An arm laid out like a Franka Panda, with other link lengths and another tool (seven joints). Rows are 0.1 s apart.
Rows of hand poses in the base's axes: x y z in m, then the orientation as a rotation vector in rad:
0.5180 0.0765 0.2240 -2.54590 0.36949 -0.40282
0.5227 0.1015 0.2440 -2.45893 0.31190 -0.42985
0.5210 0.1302 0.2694 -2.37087 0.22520 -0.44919
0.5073 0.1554 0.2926 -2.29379 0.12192 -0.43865
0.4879 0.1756 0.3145 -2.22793 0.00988 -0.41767
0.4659 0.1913 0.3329 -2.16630 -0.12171 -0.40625
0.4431 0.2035 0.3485 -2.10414 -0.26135 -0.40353
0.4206 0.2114 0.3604 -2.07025 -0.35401 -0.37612
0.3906 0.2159 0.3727 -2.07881 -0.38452 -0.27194
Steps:
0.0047 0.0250 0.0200 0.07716 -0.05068 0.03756
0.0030 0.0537 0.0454 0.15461 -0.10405 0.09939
-0.0107 0.0789 0.0686 0.22521 -0.13822 0.18219
-0.0301 0.0991 0.0905 0.28328 -0.16414 0.27594
-0.0521 0.1148 0.1089 0.32777 -0.20022 0.38428
-0.0749 0.1270 0.1245 0.36305 -0.24469 0.49873
-0.0974 0.1349 0.1364 0.38207 -0.25259 0.58158
-0.1274 0.1394 0.1487 0.39051 -0.17640 0.63137

